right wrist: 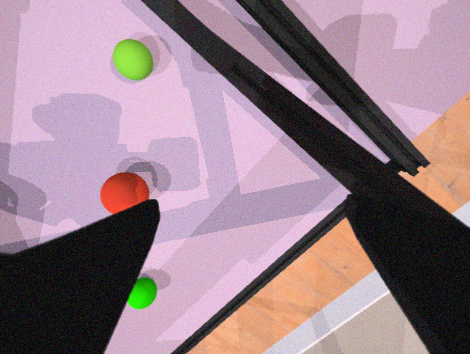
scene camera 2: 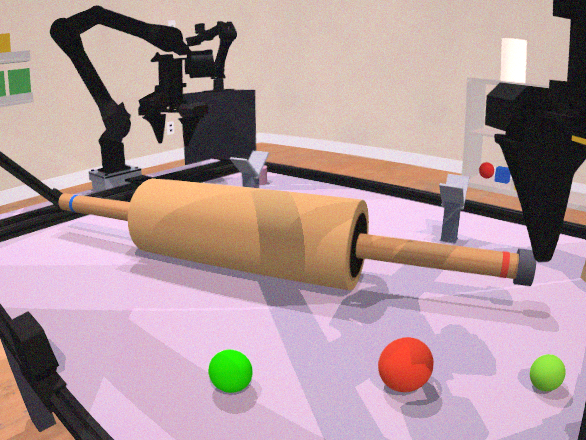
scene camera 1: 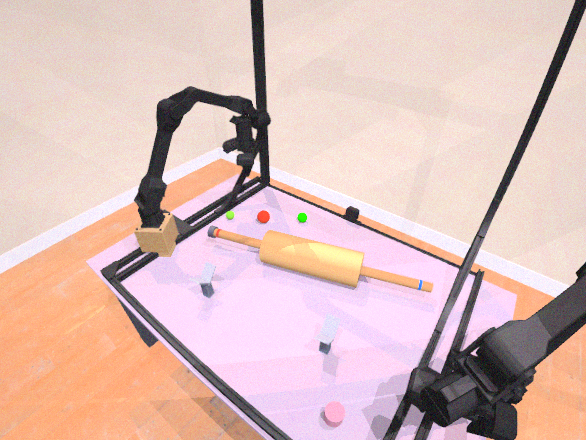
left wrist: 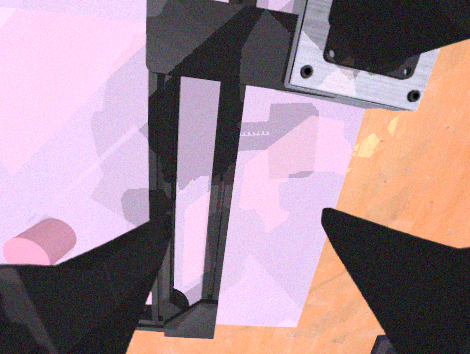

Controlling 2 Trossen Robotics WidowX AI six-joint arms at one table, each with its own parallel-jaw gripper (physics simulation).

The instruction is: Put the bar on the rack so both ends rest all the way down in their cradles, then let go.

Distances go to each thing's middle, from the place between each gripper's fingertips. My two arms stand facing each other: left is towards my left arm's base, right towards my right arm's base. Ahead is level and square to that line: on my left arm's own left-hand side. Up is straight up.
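Labels:
The pink cylinder [left wrist: 46,242] is 56 cm ahead of my right hand, 63 cm to the left of it and 13 cm below it. My right gripper is 7 cm short of the red ball [scene camera 2: 406,364], 12 cm to the right of it and 13 cm above it. Going by its middle, the red ball is nearer to my right gripper than to my left hand.
Relative to my left hand, the red ball is 42 cm behind, 72 cm to the right and 6 cm below. My left hand is 7 cm short of the pink cylinder, 20 cm to the left of it and 7 cm above it. Going by its middle, the pink cylinder is nearer to my left hand than to my right gripper.

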